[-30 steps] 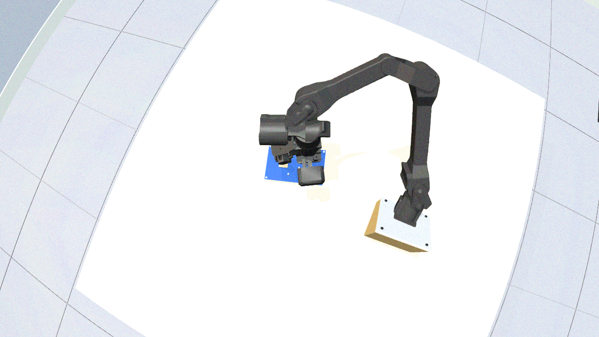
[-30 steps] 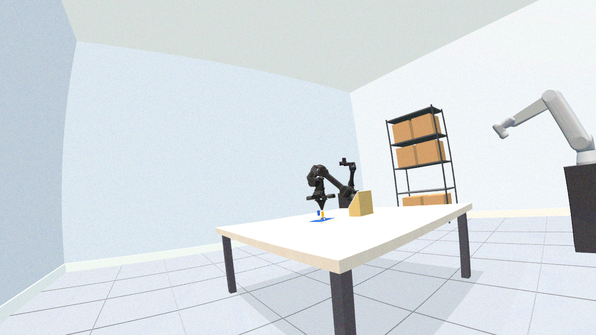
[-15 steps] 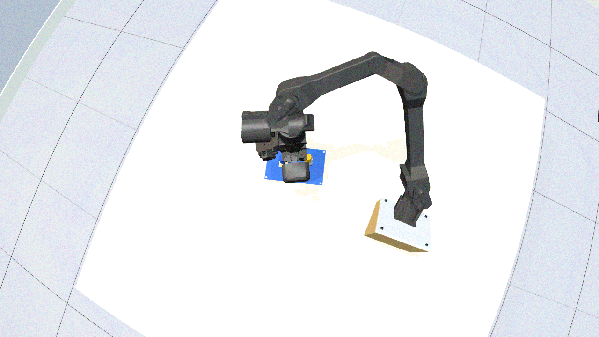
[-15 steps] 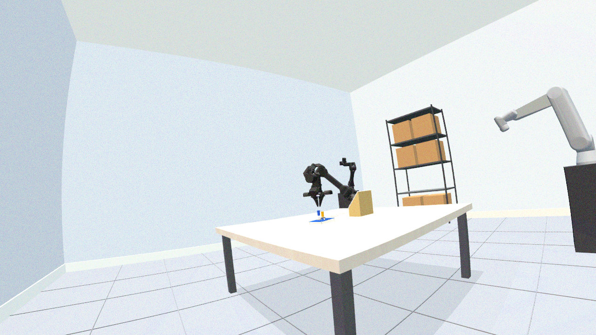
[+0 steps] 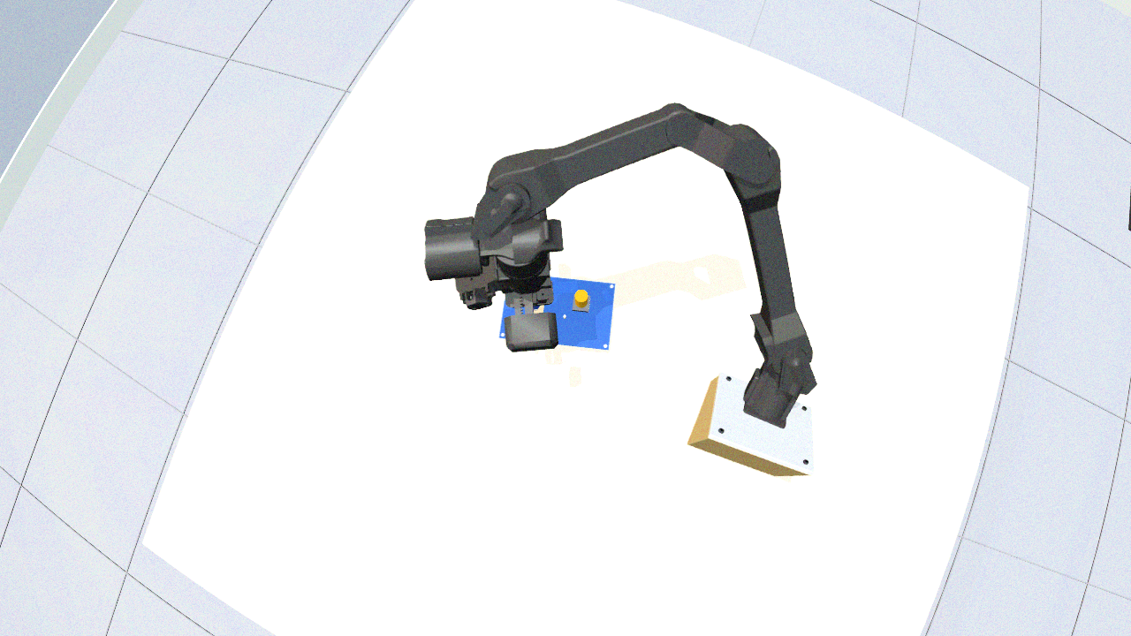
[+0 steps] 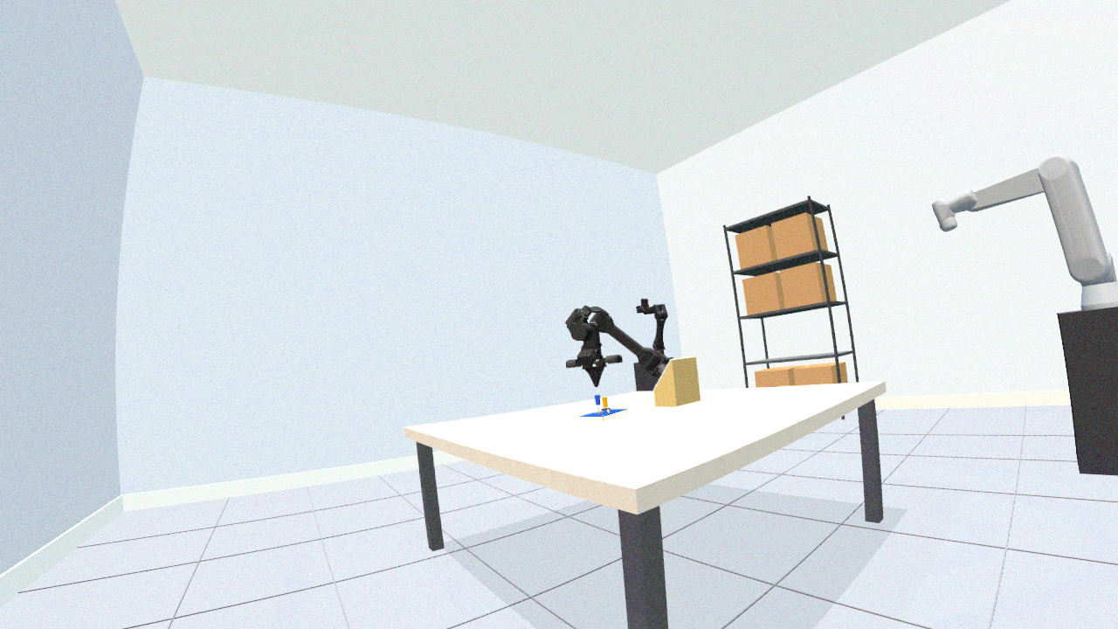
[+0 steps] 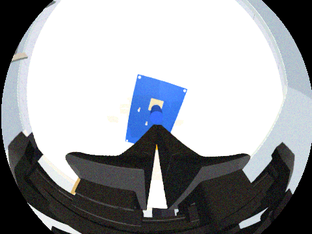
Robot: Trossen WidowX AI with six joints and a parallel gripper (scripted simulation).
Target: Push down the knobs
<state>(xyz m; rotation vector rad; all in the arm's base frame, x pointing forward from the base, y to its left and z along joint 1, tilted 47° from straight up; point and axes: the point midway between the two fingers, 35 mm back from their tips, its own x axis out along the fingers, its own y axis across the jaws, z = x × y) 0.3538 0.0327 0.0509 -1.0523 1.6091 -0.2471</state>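
Now: gripper tip 50 mm above the dark blue knob. Round my gripper tip: orange knob (60 mm below, 60 mm behind, 30 mm to the right).
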